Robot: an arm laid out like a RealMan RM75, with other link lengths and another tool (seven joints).
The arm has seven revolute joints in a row. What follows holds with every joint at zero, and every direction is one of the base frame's.
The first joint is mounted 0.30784 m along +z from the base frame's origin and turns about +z.
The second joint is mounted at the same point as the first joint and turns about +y.
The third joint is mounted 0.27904 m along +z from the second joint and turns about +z.
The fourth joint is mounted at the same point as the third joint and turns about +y.
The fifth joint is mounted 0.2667 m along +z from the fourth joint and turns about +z.
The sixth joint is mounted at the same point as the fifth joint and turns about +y.
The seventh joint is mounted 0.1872 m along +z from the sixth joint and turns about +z.
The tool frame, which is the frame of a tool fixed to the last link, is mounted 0.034 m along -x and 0.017 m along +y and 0.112 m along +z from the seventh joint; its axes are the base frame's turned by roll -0.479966, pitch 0 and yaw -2.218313 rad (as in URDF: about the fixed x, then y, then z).
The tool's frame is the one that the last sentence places.
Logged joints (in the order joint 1, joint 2, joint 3, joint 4, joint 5, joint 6, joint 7), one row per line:
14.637 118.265 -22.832 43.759 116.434 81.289 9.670
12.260 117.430 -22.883 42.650 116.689 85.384 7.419
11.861 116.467 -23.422 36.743 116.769 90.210 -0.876
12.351 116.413 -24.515 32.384 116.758 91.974 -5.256
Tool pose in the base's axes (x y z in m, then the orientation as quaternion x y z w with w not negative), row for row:
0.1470 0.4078 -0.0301 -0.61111 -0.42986 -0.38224 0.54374
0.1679 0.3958 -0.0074 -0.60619 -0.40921 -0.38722 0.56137
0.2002 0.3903 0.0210 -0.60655 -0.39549 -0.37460 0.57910
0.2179 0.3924 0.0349 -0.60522 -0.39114 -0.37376 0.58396
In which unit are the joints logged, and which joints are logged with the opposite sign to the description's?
The joints are logged in degrees. Opposite sign: joint 3, joint 5, joint 6, joint 7.
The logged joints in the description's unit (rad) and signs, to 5 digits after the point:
0.25546 2.06411 0.39849 0.76374 -2.03216 -1.41876 -0.16877
0.21398 2.04954 0.39938 0.74438 -2.03661 -1.49023 -0.12949
0.20701 2.03273 0.40879 0.64129 -2.03800 -1.57446 0.01529
0.21557 2.03179 0.42787 0.56521 -2.03781 -1.60525 0.09173

